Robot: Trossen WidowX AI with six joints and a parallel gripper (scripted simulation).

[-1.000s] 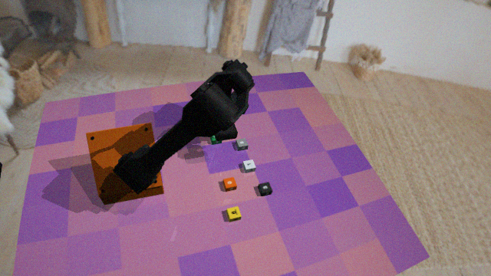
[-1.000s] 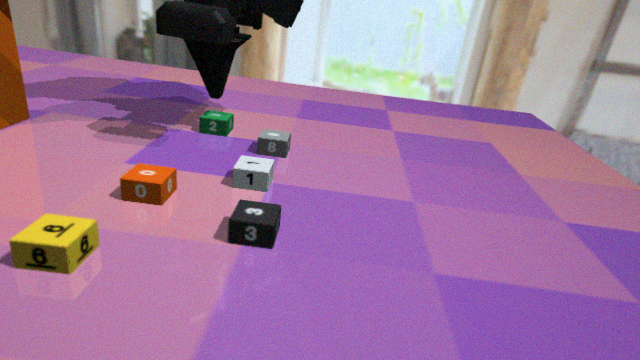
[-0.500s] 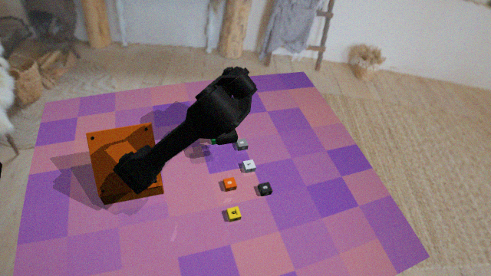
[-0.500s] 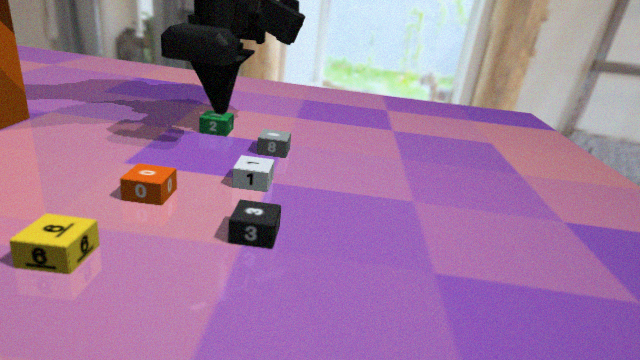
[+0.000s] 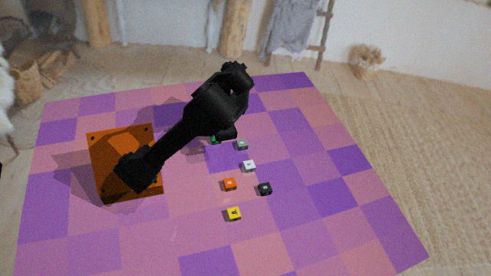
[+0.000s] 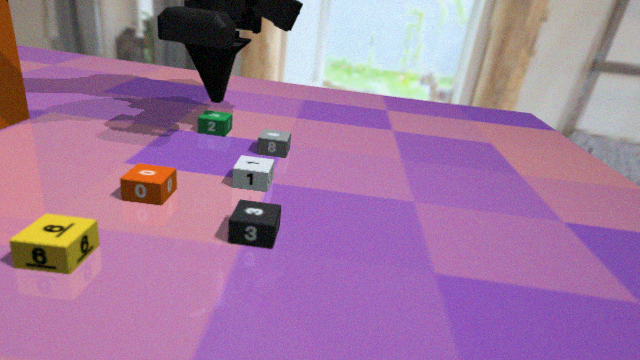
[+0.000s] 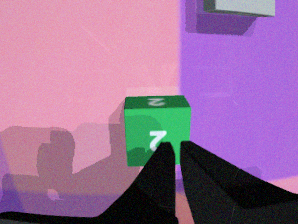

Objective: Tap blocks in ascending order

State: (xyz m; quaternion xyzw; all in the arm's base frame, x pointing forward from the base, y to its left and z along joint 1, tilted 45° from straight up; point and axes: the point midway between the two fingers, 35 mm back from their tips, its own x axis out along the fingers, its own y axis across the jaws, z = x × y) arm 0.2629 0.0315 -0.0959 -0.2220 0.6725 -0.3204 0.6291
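Now: gripper tip 10 mm to the right of the green 2 block and 30 mm above it. The rest, counted from my gripper tip: white 1 block 50 mm ahead, 130 mm to the right, 30 mm below; then grey 8 block 70 mm ahead, 40 mm to the right, 30 mm below; then orange 0 block 30 mm behind, 170 mm to the right, 30 mm below.
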